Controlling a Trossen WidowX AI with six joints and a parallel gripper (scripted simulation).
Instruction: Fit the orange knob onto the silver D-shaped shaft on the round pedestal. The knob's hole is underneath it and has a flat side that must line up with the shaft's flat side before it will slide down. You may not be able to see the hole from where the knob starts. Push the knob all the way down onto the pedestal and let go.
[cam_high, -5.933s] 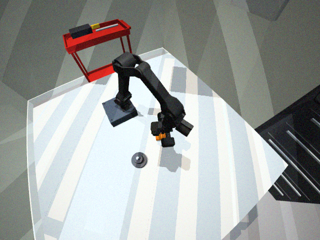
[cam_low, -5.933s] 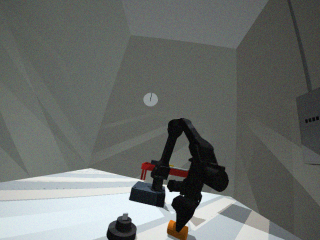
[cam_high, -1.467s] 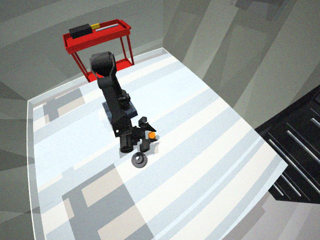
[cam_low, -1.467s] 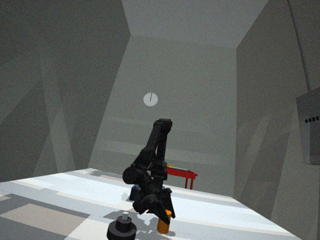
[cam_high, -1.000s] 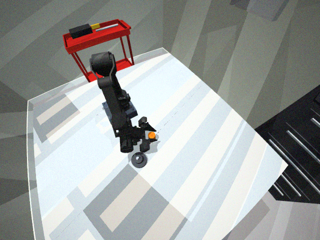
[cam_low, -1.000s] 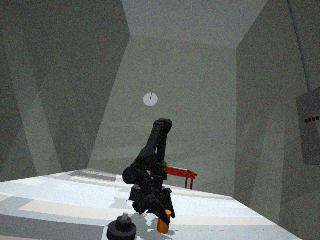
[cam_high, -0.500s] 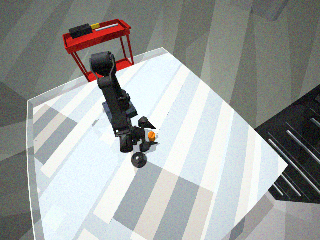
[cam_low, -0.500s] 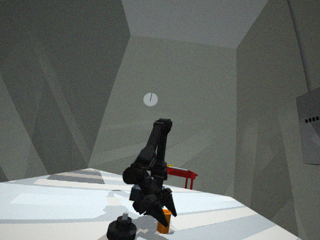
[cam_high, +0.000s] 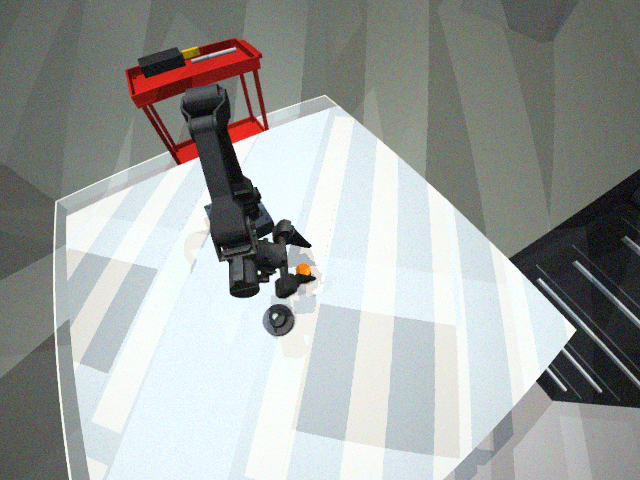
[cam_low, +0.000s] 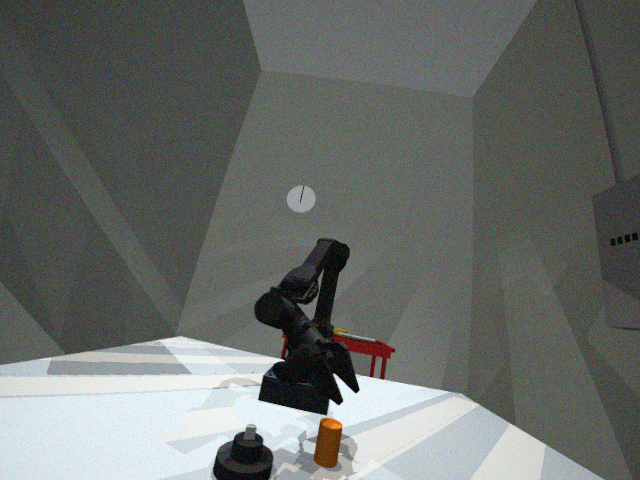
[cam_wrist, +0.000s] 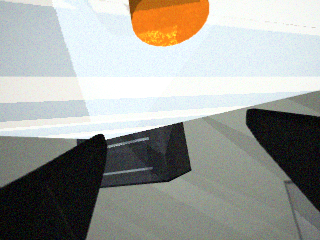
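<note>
The orange knob is 7 cm below my gripper tip, 2 cm to the right of it and 2 cm behind it. The rest, counted from my gripper tip: round dark pedestal: 15 cm to the right, 8 cm below, 5 cm ahead.
</note>
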